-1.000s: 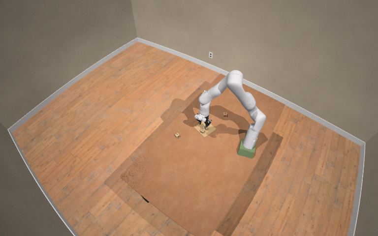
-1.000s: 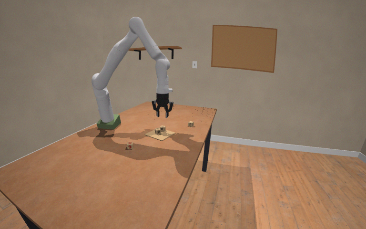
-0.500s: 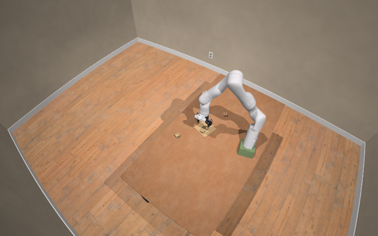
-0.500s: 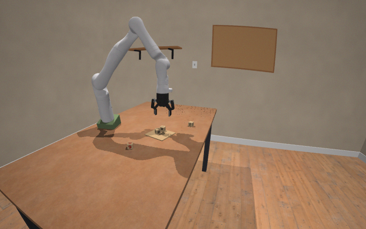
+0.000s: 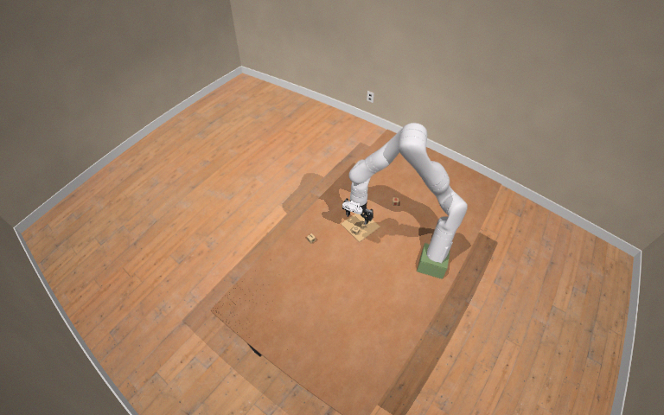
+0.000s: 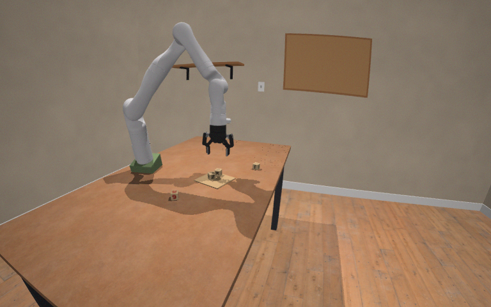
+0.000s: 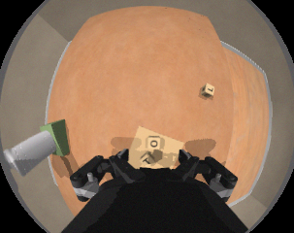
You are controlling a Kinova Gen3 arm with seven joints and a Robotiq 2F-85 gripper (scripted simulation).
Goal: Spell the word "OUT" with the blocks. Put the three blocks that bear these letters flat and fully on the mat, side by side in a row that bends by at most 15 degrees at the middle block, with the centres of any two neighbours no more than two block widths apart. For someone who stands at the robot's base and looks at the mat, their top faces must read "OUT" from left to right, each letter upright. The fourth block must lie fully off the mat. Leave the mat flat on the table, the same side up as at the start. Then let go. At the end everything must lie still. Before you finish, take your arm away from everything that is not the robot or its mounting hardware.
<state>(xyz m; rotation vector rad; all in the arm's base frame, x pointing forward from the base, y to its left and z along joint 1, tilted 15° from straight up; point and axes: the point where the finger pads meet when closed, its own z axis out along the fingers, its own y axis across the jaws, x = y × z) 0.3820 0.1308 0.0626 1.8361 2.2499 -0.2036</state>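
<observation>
The tan mat lies 11 cm below my hand, 5 cm to the right of it and 1 cm ahead of it. From my hand the other things lie so: letter block: 9 cm below.
</observation>
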